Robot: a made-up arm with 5 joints.
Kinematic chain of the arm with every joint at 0, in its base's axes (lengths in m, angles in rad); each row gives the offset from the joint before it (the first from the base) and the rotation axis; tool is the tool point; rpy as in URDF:
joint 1: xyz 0.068 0 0.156 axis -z
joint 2: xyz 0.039 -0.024 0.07 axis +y
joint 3: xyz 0.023 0 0.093 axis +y
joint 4: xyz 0.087 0 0.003 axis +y
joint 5: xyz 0.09 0.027 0 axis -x
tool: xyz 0 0 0 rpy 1.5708 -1.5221 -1.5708
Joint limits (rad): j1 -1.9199..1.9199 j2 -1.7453..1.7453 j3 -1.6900..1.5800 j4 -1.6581..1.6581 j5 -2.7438..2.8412
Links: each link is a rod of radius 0.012 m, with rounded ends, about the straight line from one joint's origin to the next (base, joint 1, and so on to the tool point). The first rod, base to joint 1, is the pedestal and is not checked.
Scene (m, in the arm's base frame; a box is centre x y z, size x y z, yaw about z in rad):
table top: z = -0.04
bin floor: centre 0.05 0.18 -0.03 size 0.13 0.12 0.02 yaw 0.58
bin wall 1: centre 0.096 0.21 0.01 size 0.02 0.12 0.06 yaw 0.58
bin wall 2: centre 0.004 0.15 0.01 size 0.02 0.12 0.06 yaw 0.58
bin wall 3: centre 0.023 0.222 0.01 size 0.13 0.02 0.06 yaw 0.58
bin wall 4: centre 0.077 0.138 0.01 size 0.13 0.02 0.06 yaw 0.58
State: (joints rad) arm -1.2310 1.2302 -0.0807 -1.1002 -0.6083
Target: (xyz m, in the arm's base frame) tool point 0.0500 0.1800 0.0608
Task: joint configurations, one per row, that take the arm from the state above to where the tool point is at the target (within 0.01 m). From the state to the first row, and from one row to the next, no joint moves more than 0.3 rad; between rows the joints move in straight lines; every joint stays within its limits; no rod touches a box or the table.
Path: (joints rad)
1: -1.4424 1.3646 0.1074 -1.0564 -0.6083
2: -1.6539 1.4991 0.2956 -1.0126 -0.6083

